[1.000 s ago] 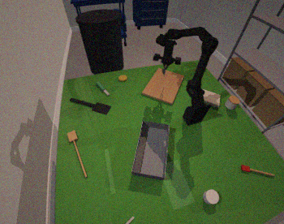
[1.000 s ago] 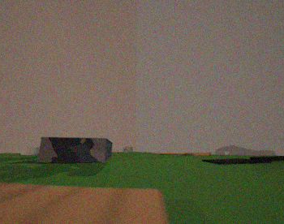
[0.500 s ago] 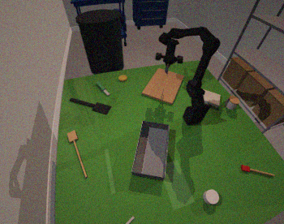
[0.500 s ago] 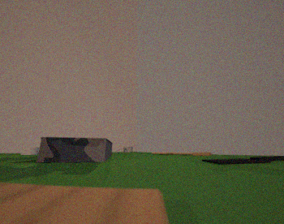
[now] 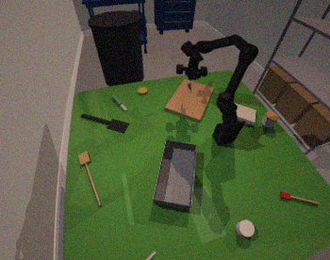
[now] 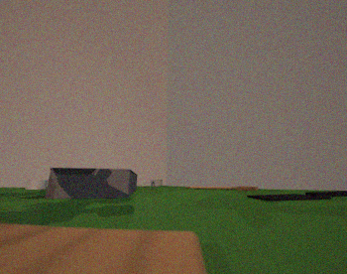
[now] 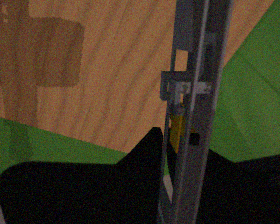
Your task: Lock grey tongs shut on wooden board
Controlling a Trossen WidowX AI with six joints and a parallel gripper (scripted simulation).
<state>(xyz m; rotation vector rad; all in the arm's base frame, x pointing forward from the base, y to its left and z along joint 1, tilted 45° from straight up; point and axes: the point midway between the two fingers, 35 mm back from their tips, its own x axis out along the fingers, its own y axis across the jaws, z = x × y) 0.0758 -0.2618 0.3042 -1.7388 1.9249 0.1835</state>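
Right now the wooden board is 20 mm behind my gripper tip, 40 mm to the left of it and 130 mm below it. Round my gripper tip: black spatula: 560 mm ahead, 130 mm to the left, 130 mm below; pale block: 290 mm behind, 260 mm to the left, 120 mm below; green-handled item: 460 mm ahead, 10 mm to the right, 130 mm below.
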